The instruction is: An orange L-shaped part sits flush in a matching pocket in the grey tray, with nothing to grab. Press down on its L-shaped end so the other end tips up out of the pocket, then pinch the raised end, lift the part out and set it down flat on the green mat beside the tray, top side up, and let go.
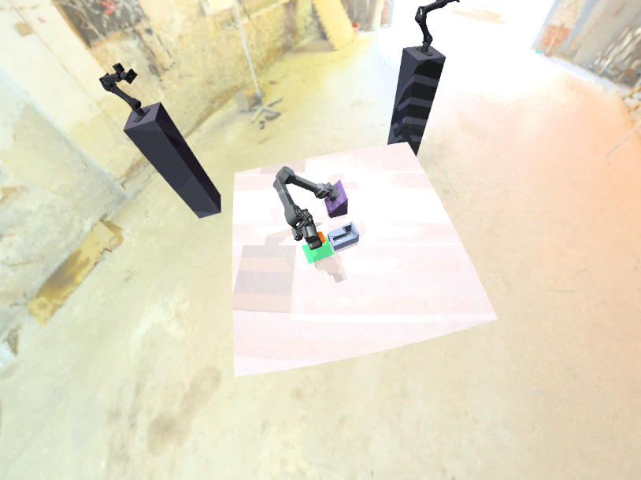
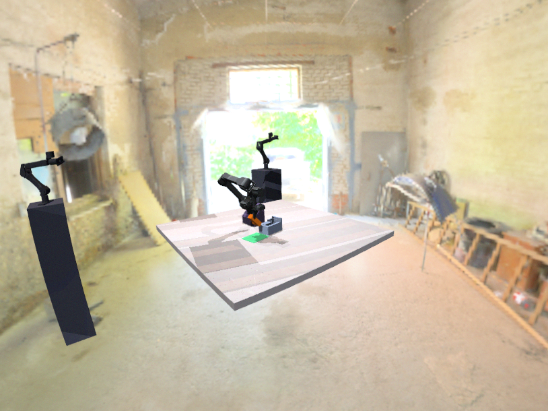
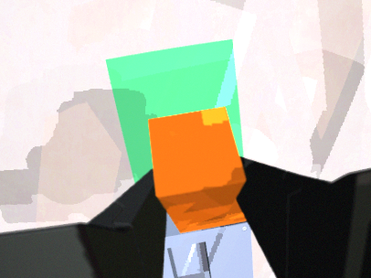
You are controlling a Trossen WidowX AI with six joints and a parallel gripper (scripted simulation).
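My gripper tip is 160 mm above the green mat and 20 mm to the right of it. Also, from my gripper tip: orange L-shaped part 30 mm to the left, 30 mm below, 20 mm behind.
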